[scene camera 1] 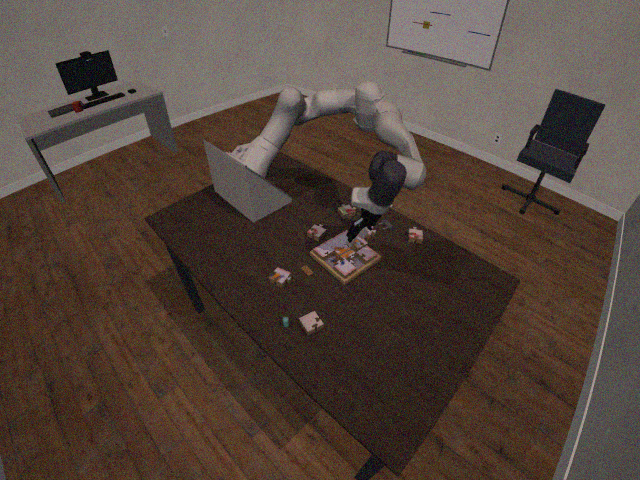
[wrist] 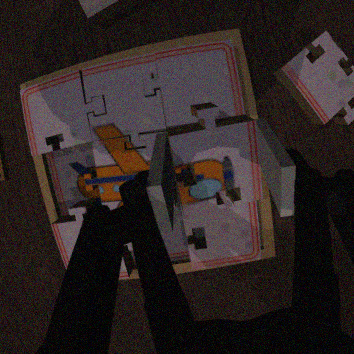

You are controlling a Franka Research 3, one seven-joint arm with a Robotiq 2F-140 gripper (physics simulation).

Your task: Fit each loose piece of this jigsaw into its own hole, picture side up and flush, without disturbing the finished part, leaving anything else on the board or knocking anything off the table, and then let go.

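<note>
The jigsaw board (scene camera 1: 345, 280) (wrist: 246, 75) has a wooden rim and a partly assembled orange aeroplane picture. My gripper (scene camera 1: 360, 239) (wrist: 212, 144) is shut on the aeroplane-nose piece (wrist: 212, 155), picture side up, at the board's right side in the wrist view. A dark gap runs along the piece's upper edge; whether it is flush is unclear. Recesses show at the board's left side and lower middle in the wrist view, the latter partly hidden by a finger. Loose pieces (scene camera 1: 316, 231) (scene camera 1: 347, 210) (scene camera 1: 415, 235) (scene camera 1: 280, 275) (scene camera 1: 311, 321) (wrist: 322, 80) lie around the board.
A small teal cylinder (scene camera 1: 285, 321) stands beside the nearest loose piece. A flat orange-brown item (scene camera 1: 307, 270) lies left of the board. A large grey panel (scene camera 1: 240, 183) stands by the arm's base. A small grey item (scene camera 1: 385, 224) lies behind the gripper.
</note>
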